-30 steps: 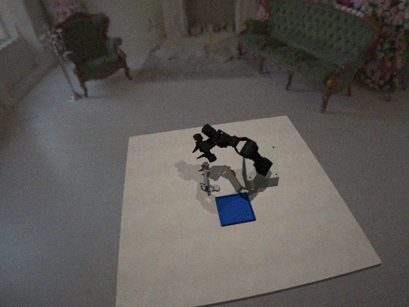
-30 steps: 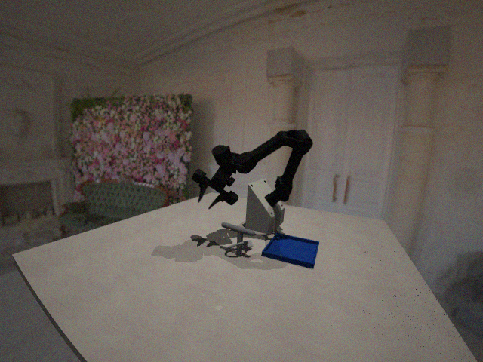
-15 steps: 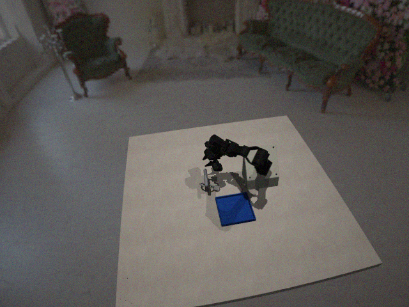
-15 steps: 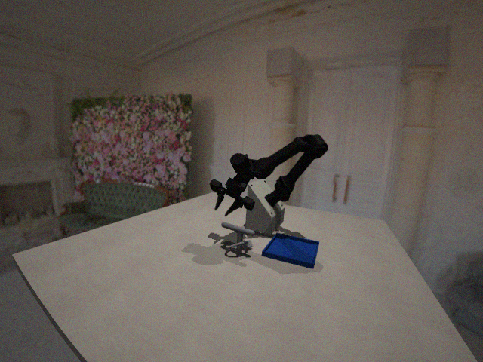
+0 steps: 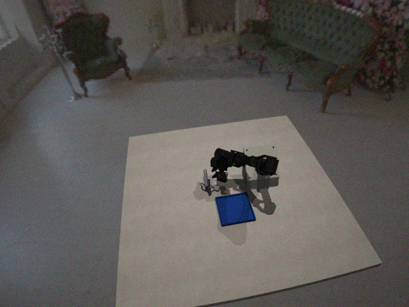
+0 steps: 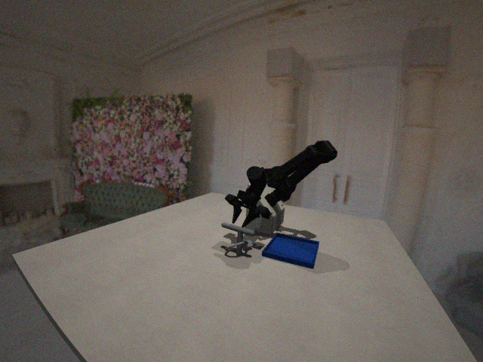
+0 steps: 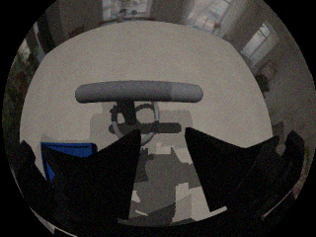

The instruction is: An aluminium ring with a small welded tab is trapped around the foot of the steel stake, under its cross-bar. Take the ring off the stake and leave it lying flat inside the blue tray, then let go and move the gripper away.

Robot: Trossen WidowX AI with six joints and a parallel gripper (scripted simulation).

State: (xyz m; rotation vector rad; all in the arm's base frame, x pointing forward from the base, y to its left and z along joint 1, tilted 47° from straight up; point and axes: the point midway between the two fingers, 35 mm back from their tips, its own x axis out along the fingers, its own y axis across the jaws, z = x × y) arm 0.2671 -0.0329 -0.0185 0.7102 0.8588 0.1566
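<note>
Right now my gripper tip is 7 cm above the aluminium ring, 3 cm short of it and 2 cm to the right of it. From my gripper tip the other things lie so: blue tray: 21 cm to the left, 9 cm below, 9 cm behind.
</note>
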